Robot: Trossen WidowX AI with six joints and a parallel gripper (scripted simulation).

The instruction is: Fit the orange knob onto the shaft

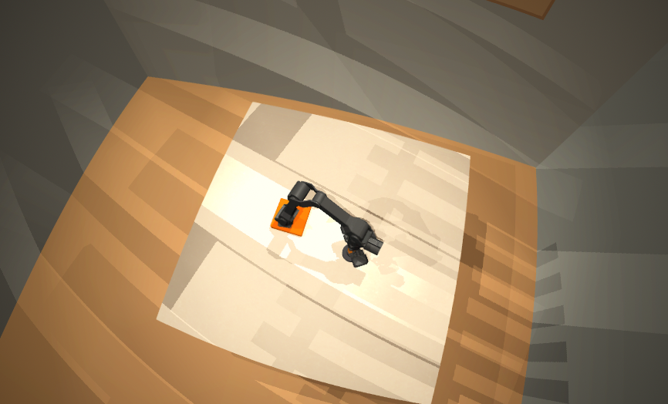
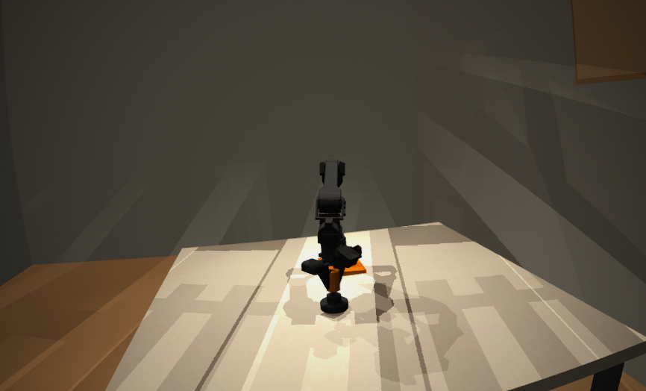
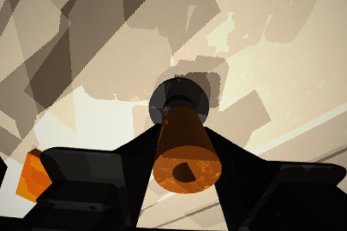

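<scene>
Now: gripper tip 2 cm below the orange knob. Round my gripper tip: dark round pedestal 4 cm below.
</scene>
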